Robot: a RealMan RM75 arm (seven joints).
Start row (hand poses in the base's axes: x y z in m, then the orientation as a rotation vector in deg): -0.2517, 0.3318, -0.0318, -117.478, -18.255, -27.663
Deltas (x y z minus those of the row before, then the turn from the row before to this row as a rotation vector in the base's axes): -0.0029, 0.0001, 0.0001, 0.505, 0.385, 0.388; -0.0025, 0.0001, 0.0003, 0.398, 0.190, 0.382; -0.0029, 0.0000, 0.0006, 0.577, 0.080, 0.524; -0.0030, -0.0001, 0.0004, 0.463, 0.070, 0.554; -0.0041, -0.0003, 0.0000, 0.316, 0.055, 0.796; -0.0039, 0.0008, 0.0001, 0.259, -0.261, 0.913; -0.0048, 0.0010, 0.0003, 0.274, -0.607, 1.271; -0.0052, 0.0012, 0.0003, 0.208, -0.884, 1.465; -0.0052, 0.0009, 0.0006, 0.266, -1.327, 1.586; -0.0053, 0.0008, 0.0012, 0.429, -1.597, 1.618; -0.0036, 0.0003, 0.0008, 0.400, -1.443, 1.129; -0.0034, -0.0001, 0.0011, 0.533, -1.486, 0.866; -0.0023, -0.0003, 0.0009, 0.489, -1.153, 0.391
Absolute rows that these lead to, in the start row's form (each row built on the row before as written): -0.2546, 0.3319, -0.0317, -116.961, -18.265, -27.062; -0.2571, 0.3320, -0.0314, -116.514, -18.417, -26.660; -0.2600, 0.3320, -0.0308, -115.838, -18.725, -26.298; -0.2630, 0.3319, -0.0304, -115.263, -19.100, -25.919; -0.2671, 0.3316, -0.0304, -114.765, -19.764, -25.392; -0.2710, 0.3324, -0.0303, -114.239, -20.753, -25.107; -0.2758, 0.3334, -0.0300, -113.543, -22.300, -24.946; -0.2810, 0.3346, -0.0297, -112.802, -24.222, -24.930; -0.2862, 0.3355, -0.0291, -111.884, -26.516, -25.282; -0.2915, 0.3363, -0.0279, -110.732, -28.951, -25.899; -0.2951, 0.3366, -0.0271, -109.764, -30.821, -26.665; -0.2985, 0.3365, -0.0260, -108.735, -32.421, -27.661; -0.3008, 0.3362, -0.0251, -107.955, -33.371, -28.626
